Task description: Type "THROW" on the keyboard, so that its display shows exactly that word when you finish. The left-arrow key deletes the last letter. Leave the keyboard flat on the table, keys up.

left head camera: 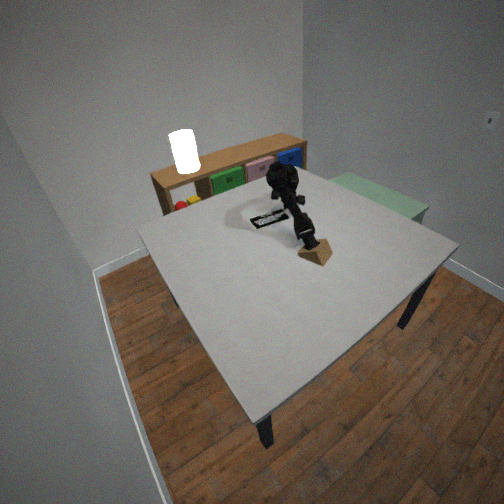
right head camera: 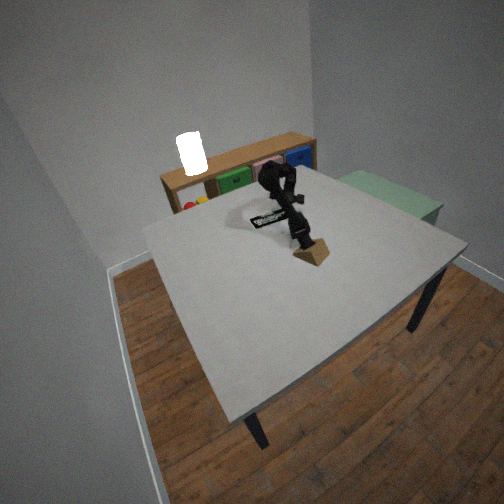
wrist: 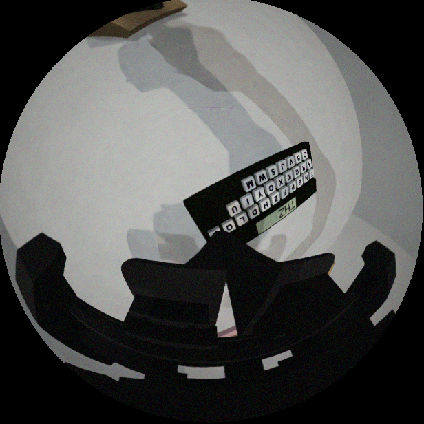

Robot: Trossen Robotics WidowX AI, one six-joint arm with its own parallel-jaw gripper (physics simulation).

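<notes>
The black keyboard (left head camera: pixel 265 220) (right head camera: pixel 264 220) (wrist: pixel 270 186) with white letter keys lies flat on the table, keys up. In the wrist view it appears upside down and slanted. Its green display (wrist: pixel 276 216) reads "THZ". My gripper (wrist: pixel 219 235) is shut and empty. In the wrist view its tips overlap the keyboard's lower left corner, partly hiding the left-arrow key (wrist: pixel 213 232) beside the Q key (wrist: pixel 228 226). Whether the tips touch that key cannot be told. The fingertips are not clearly seen in the head views, where the arm hides part of the keyboard's right end.
The arm stands on a wooden wedge base (left head camera: pixel 320 253) (right head camera: pixel 316 253) (wrist: pixel 131 24) on the grey table (left head camera: pixel 280 310) (right head camera: pixel 270 310). Behind the table is a wooden shelf (left head camera: pixel 225 156) (right head camera: pixel 235 155) with coloured boxes and a lit lamp (left head camera: pixel 185 151) (right head camera: pixel 192 153). A green bench (left head camera: pixel 380 192) (right head camera: pixel 392 192) stands beyond.
</notes>
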